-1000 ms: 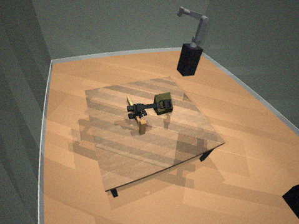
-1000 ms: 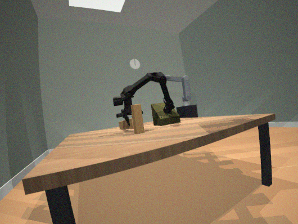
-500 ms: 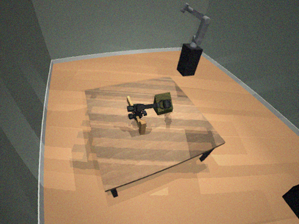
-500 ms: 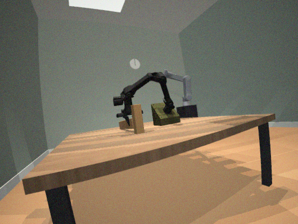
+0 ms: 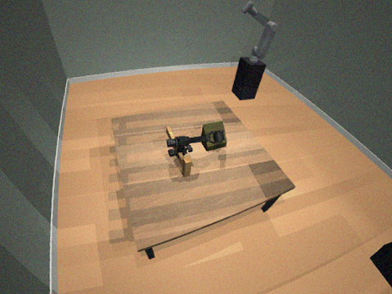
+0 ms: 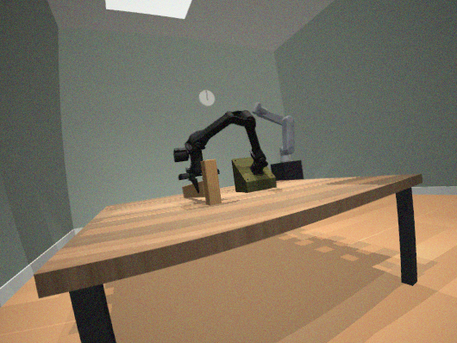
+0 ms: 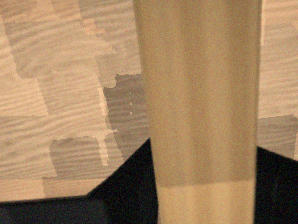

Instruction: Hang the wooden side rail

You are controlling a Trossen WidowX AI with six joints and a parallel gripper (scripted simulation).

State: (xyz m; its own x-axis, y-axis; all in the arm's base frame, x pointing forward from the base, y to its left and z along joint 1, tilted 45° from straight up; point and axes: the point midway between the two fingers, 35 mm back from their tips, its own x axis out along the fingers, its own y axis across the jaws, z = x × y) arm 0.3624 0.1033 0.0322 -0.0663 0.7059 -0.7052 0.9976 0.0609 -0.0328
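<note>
My gripper tip is 140 mm to the right of the headboard post and 40 mm below it.
</note>
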